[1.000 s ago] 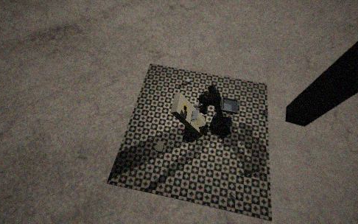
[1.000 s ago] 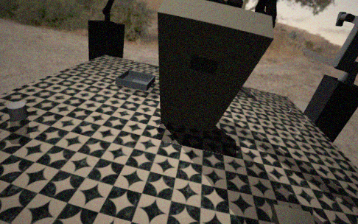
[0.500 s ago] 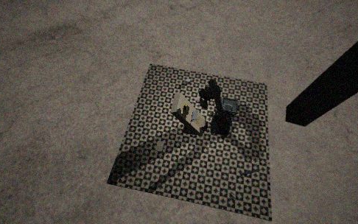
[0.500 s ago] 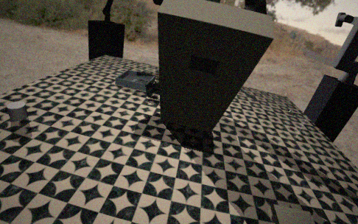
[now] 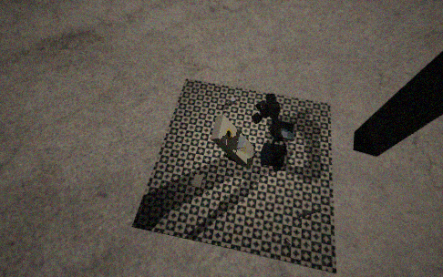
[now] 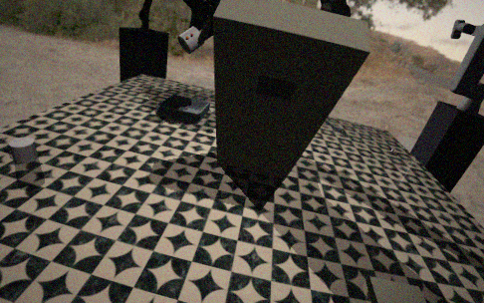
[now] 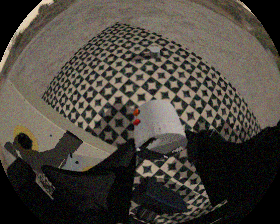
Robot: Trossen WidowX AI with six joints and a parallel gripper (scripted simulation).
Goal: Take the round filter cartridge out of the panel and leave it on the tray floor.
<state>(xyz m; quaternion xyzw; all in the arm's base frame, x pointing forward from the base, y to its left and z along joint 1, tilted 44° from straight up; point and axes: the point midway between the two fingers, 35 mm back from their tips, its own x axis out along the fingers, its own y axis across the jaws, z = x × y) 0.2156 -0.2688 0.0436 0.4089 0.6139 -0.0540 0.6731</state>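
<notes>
Right now my gripper tip is 230 mm past the dark tray, 110 mm to the left of it and 270 mm above it. The rest, counted from my gripper tip: round filter cartridge: right at my gripper tip.
</notes>
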